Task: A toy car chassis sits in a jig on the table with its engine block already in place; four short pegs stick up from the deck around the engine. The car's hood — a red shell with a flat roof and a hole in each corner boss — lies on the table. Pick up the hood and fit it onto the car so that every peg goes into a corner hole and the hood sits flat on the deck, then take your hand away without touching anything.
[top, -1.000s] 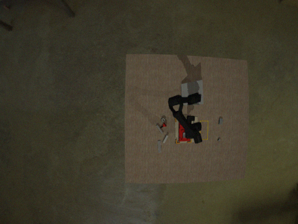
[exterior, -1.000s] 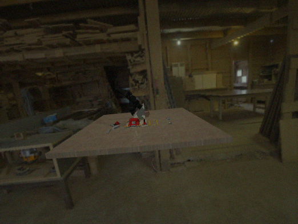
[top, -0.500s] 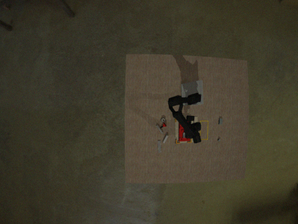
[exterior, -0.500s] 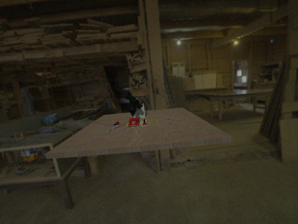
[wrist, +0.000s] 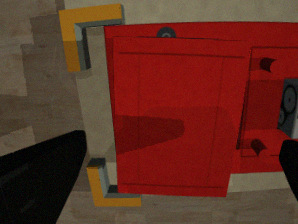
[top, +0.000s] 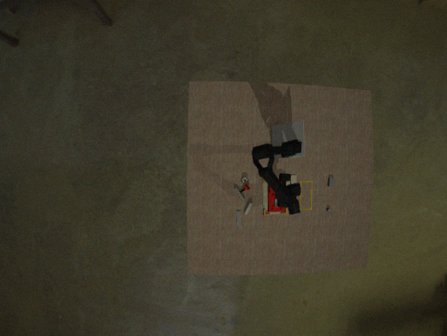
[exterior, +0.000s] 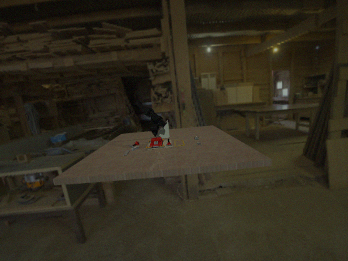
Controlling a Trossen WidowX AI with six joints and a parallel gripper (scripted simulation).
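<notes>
Right now the red hood is 4 cm below my gripper tip.
</notes>
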